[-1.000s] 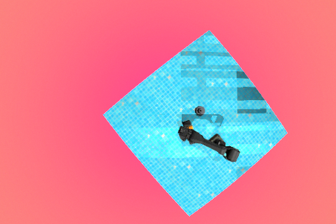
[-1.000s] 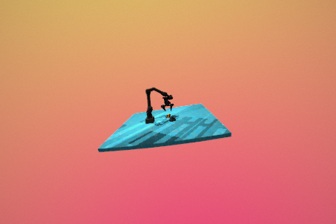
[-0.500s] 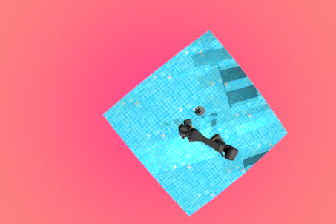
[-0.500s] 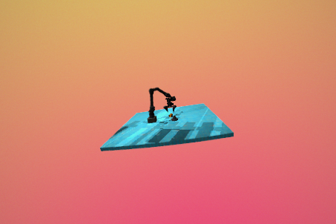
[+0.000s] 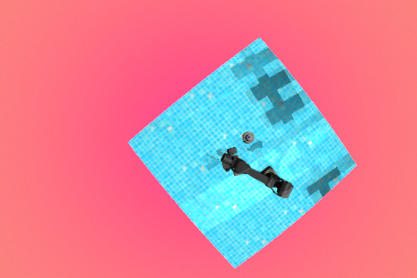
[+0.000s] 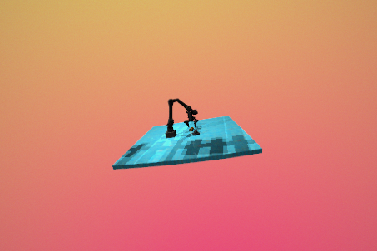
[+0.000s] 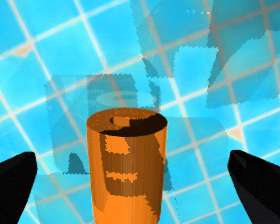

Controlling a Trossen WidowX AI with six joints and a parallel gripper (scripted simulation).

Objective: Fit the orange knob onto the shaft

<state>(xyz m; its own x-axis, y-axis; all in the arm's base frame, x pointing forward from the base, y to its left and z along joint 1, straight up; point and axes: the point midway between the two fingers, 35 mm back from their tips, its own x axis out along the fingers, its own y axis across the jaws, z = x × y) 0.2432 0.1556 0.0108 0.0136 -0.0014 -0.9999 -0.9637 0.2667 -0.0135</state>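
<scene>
The orange knob is 1 cm behind my gripper tip, 2 cm to the right of it and 2 cm below it. Also, from my gripper tip: round pedestal: 7 cm ahead, 19 cm to the right, 1 cm below.
</scene>
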